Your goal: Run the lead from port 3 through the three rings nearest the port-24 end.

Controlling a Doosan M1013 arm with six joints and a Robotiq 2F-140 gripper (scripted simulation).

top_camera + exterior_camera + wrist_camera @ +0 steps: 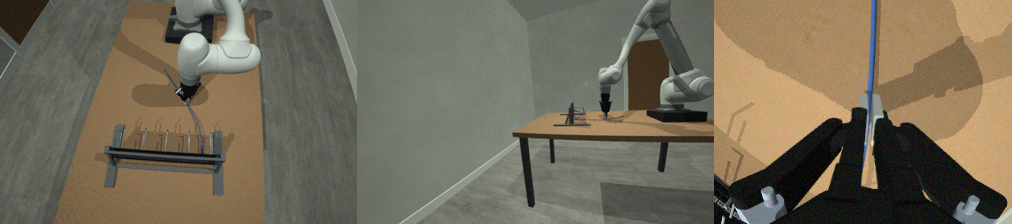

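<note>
Now: hand 31 cm short of the dark grey rack, 4 cm to the left of it and 3 cm below it.
</note>
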